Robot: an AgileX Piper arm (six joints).
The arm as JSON. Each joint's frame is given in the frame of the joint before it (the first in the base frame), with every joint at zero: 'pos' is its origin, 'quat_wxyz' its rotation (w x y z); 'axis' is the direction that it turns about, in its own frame. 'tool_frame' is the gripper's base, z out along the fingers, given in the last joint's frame.
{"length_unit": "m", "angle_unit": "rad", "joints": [
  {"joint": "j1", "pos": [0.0, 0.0, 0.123], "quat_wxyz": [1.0, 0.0, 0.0, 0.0], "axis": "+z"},
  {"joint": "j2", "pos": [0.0, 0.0, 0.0], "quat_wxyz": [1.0, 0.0, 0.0, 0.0], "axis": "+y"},
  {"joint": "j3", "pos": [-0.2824, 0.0, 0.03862], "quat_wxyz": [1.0, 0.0, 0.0, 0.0], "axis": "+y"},
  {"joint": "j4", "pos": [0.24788, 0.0, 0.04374], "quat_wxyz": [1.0, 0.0, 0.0, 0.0], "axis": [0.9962, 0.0, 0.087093]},
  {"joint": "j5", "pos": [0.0, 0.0, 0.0], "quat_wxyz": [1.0, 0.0, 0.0, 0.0], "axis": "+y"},
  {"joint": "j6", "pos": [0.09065, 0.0, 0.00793], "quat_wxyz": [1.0, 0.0, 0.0, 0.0], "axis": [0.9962, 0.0, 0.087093]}
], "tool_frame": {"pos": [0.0, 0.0, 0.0], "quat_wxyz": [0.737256, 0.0, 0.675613, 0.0]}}
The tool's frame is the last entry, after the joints.
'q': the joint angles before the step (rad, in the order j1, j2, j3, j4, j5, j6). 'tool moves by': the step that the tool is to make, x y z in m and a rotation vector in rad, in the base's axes. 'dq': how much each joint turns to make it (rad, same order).
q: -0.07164 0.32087 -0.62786 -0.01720 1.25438 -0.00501
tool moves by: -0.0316 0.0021 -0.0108 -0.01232 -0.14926 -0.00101
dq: -0.00001 -0.20306 0.04460 -0.00188 0.00870 0.00000
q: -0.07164 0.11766 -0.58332 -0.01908 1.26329 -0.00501
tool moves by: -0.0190 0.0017 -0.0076 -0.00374 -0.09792 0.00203
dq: -0.00007 -0.12804 0.01835 0.00391 0.01175 -0.00005
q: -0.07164 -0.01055 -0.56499 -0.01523 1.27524 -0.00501
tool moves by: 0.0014 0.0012 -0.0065 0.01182 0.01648 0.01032
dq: 0.00029 -0.00873 0.02353 0.01498 0.00247 -0.00157
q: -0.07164 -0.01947 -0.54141 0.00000 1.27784 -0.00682
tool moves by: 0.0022 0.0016 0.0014 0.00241 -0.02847 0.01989
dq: -0.00044 -0.00006 0.00372 0.02023 -0.03174 -0.01457
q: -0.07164 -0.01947 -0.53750 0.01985 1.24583 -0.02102
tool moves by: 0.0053 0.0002 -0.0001 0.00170 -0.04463 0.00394
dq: -0.00038 -0.00002 0.01847 0.00727 -0.06281 -0.00219
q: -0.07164 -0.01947 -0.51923 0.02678 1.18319 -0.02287
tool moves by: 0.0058 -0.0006 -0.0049 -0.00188 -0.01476 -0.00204
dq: -0.00016 0.00017 0.03145 -0.00169 -0.04649 -0.00014
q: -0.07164 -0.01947 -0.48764 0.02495 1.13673 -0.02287
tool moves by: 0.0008 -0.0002 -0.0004 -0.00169 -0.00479 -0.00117
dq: -0.00014 -0.00019 0.00390 -0.00164 -0.00861 -0.00011
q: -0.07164 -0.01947 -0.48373 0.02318 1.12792 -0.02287
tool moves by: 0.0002 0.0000 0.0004 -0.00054 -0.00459 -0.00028
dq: -0.00053 0.00006 -0.00017 0.00017 -0.00450 -0.00047
